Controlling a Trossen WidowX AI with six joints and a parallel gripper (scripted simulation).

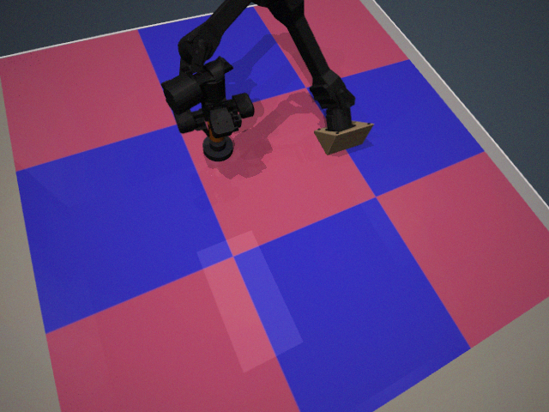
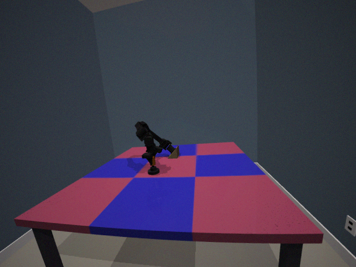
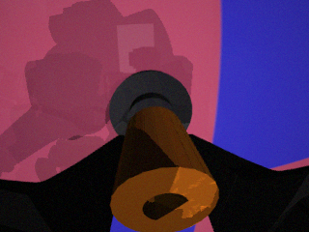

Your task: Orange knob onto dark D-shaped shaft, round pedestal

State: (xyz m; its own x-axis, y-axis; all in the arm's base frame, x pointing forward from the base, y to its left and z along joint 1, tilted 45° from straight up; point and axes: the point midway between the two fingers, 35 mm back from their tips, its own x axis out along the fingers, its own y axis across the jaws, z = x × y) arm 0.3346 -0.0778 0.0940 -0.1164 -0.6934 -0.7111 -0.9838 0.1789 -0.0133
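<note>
Right now my gripper tip is 20 mm below the orange knob. Round my gripper tip: pedestal: 40 mm below.
</note>
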